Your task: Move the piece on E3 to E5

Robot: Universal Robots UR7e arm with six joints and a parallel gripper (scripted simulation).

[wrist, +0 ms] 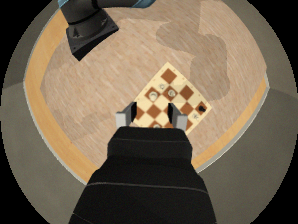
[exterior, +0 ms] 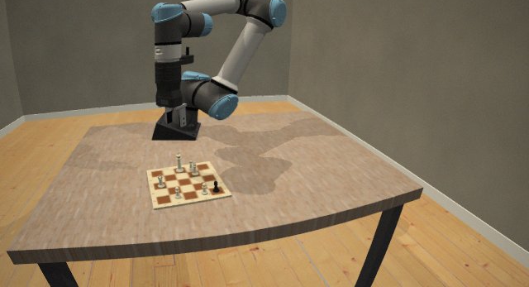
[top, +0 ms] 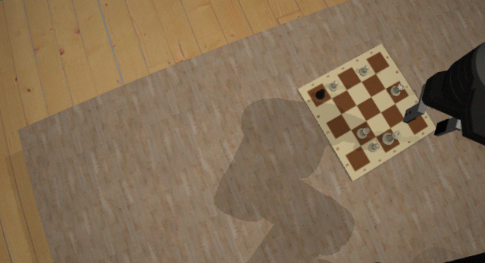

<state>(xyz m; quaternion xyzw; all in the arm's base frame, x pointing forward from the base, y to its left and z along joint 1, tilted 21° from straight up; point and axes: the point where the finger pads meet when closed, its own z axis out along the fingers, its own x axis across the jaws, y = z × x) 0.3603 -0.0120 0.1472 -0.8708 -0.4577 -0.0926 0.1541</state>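
The white chess piece is 140 mm below my hand. Also, from my hand: chessboard (70 mm ahead, 20 mm to the left, 180 mm below); black pawn (120 mm ahead, 120 mm to the left, 160 mm below).
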